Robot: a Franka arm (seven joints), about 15 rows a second.
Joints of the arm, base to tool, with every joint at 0 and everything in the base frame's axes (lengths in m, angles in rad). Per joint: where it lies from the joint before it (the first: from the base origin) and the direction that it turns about. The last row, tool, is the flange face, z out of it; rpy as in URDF.
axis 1: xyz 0 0 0.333 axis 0 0 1
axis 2: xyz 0 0 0 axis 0 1 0
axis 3: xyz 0 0 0.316 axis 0 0 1
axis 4: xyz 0.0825 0 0 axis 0 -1 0
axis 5: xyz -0.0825 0 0.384 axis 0 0 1
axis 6: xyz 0 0 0 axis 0 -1 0
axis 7: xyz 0.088 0 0 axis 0 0 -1
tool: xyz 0 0 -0.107 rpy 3.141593 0 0
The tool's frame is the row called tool.
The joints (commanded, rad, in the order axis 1, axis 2, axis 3, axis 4, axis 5, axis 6, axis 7), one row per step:
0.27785 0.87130 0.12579 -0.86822 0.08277 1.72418 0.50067
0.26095 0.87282 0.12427 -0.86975 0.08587 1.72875 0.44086
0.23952 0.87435 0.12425 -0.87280 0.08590 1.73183 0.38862
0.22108 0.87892 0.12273 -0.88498 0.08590 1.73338 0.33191
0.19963 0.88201 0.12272 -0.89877 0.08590 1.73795 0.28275
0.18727 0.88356 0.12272 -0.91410 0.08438 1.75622 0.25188
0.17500 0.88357 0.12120 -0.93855 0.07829 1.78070 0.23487
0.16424 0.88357 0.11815 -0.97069 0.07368 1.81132 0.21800
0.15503 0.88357 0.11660 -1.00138 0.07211 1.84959 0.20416
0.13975 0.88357 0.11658 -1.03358 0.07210 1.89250 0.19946
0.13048 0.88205 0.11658 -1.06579 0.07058 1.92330 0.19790
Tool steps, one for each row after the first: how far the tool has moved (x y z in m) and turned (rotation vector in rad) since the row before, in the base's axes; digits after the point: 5 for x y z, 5 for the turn. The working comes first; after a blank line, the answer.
Tool pose at each row, in the base's axes (x y z in m, rotation vector in rad; the steps are taken from these numbers as rounded here):
0.72327 0.27425 0.38566 -2.97341 0.22967 0.12721
0.72836 0.26173 0.38412 -2.97236 0.16856 0.11700
0.73390 0.24618 0.38175 -2.97250 0.12328 0.11008
0.73761 0.23218 0.37248 -2.97676 0.06864 0.12200
0.74149 0.21659 0.36393 -2.97759 0.02832 0.13113
0.74438 0.20774 0.35694 -2.97745 0.00282 0.12331
0.74679 0.19800 0.34718 -2.98381 -0.00182 0.11729
0.74831 0.18885 0.33425 -2.99039 -0.00629 0.11409
0.74989 0.18174 0.32278 -2.99172 -0.00821 0.09949
0.75216 0.17087 0.31113 -2.99025 0.01220 0.08142
0.75164 0.16424 0.29966 -2.99216 0.02586 0.07951

0.00509 -0.01252 -0.00154 0.00650 -0.01036 0.03979
0.00554 -0.01555 -0.00237 0.00313 -0.00719 0.02969
0.00371 -0.01400 -0.00927 -0.00135 0.00494 0.03725
0.00388 -0.01559 -0.00855 0.00067 0.00389 0.02738
0.00289 -0.00885 -0.00699 0.00128 -0.00658 0.01654
0.00241 -0.00974 -0.00976 -0.00600 -0.00442 0.00300
0.00152 -0.00915 -0.01293 -0.00634 -0.00253 0.00304
0.00158 -0.00711 -0.01147 -0.00077 -0.00982 0.00058
0.00227 -0.01087 -0.01165 0.00156 -0.01096 -0.01452
-0.00052 -0.00663 -0.01147 -0.00219 -0.00061 -0.00911

